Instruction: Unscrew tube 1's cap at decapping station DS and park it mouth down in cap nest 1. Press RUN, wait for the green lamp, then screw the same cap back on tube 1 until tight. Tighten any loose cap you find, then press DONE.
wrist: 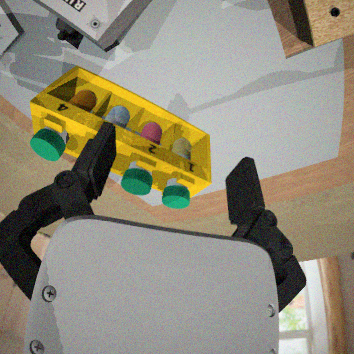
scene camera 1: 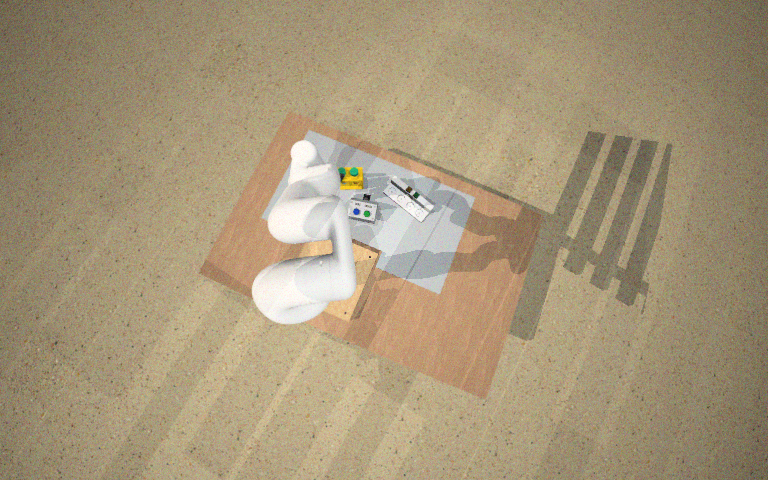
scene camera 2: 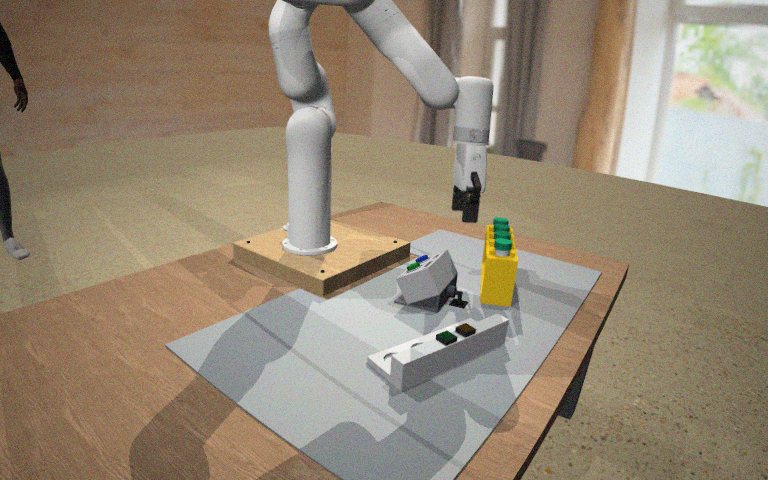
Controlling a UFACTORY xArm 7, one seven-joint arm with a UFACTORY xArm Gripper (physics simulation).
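Places are measured from the arm's base along level axes (x ahead, y left, z up), in centimetres.
Pixels of known places: gripper, between the fingertips: (wrist: 177, 152) (scene camera 2: 463, 216); arm's base, origin of its link: (scene camera 2: 309, 245).
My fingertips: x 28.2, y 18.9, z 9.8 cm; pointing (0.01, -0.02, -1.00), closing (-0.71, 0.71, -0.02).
Ahead of a thing's pixels: the offset from my fingertips to its middle. "pt": to the spot under its first point. Level surfaces: height alone.
A yellow rack {dy +1.2, dx +8.9, dz -8.0 cm} (scene camera 1: 356, 183) (scene camera 2: 498, 285) (wrist: 200, 187) numbered 1 to 4 holds upright tubes. Tube 1's green cap {dy +8.1, dx +5.2, dz -1.7 cm} (wrist: 176, 196) is on, at the rack's right end in the wrist view. Caps of tube 2 {dy +3.5, dx +7.7, dz -1.7 cm} (wrist: 137, 181) and tube 4 {dy -5.7, dx +12.6, dz -1.7 cm} (wrist: 48, 144) show there too; the left finger hides tube 3's cap. My gripper (scene camera 2: 464, 212) (wrist: 177, 152) is open and empty, above and beside the rack, its fingers apart from the caps. A white stepped holder {dy -30.0, dx +15.7, dz -10.5 cm} (scene camera 1: 407, 198) (scene camera 2: 447, 358) has round nests and dark green and amber lamp squares. A grey button box {dy -14.9, dx +2.0, dz -8.9 cm} (scene camera 1: 362, 210) (scene camera 2: 425, 284) has blue and green buttons.
The wooden robot base (scene camera 1: 365, 263) (scene camera 2: 362, 249) (wrist: 330, 30) stands behind the button box in scene camera 2. A small black piece {pt dy -13.4, dx +8.3, dz -12.4 cm} (scene camera 2: 457, 300) (wrist: 70, 37) lies between that box and the yellow rack. The grey mat {dz -13.1 cm} (scene camera 2: 334, 396) lies on the wooden table {dz -13.4 cm} (scene camera 2: 73, 367).
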